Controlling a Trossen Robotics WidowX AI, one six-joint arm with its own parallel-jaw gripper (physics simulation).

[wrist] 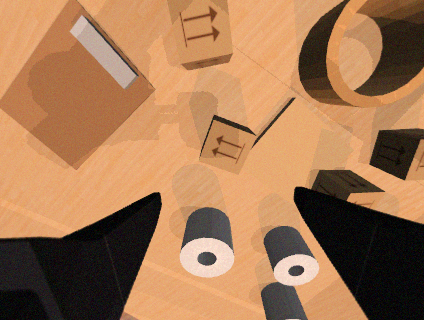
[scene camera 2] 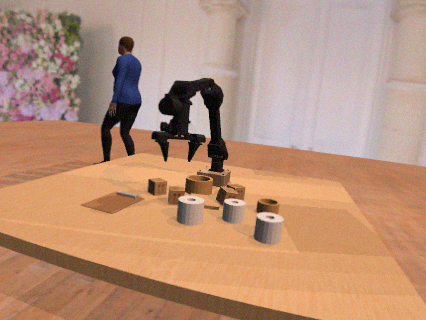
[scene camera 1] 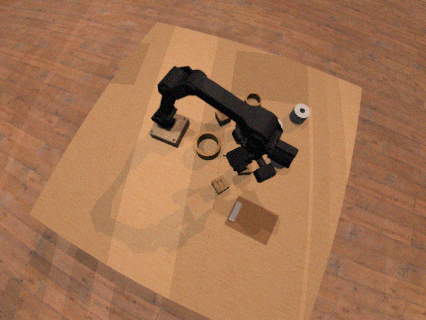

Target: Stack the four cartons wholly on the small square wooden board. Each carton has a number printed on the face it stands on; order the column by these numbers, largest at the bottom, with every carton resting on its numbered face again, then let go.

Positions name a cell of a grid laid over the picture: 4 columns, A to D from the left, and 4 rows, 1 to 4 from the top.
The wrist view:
my gripper: C3
flat grey slab: A2, on the table
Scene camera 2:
my gripper: B3
flat grey slab: B3
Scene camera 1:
my gripper: C3
flat grey slab: C3
